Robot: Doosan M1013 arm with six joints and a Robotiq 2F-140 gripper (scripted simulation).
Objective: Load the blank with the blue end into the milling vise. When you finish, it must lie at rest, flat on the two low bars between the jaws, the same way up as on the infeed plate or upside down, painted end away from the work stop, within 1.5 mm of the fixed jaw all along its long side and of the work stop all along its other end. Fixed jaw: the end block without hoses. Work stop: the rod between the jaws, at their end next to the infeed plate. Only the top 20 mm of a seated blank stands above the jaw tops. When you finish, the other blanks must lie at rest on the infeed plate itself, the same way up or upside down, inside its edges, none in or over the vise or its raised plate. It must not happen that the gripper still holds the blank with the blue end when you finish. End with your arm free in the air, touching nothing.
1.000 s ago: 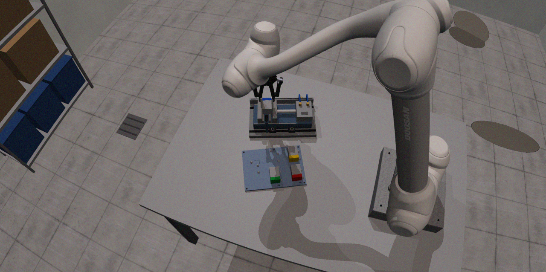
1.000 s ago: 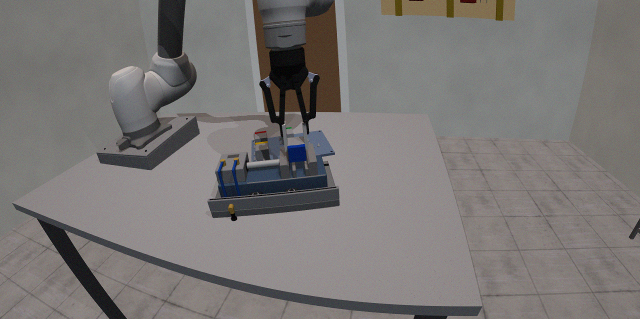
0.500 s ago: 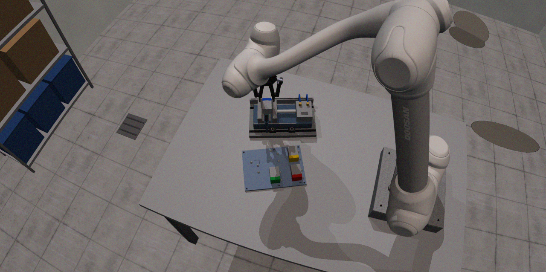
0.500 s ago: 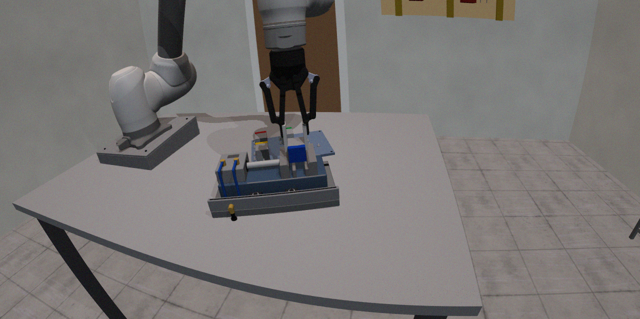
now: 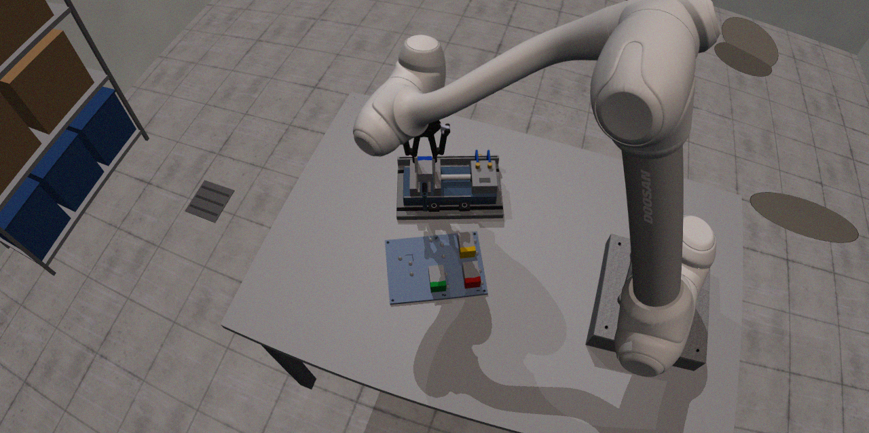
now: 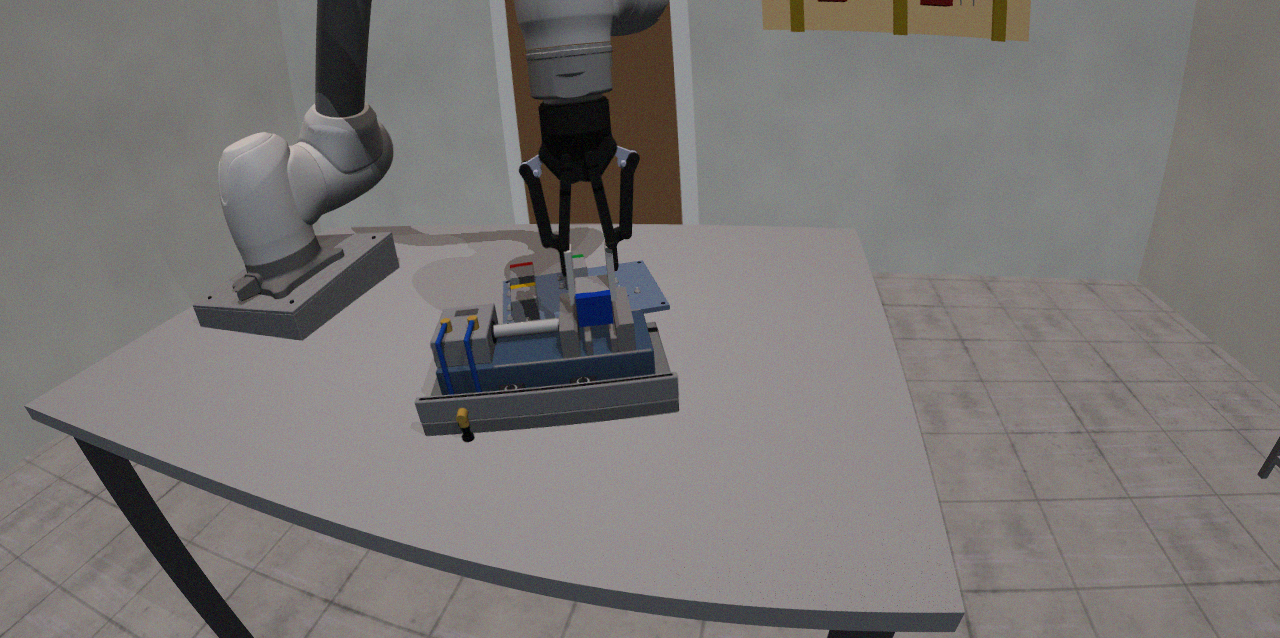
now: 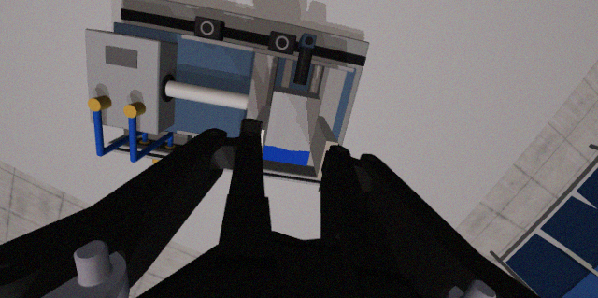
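The blue-ended blank lies 3 cm below my hand. The rest, counted from my hand: black work stop rod (5 cm to the left, 5 cm below, 2 cm behind); moving jaw (7 cm below, 3 cm behind, 1 cm to the right); fixed jaw (7 cm below, 3 cm ahead, 2 cm to the left).
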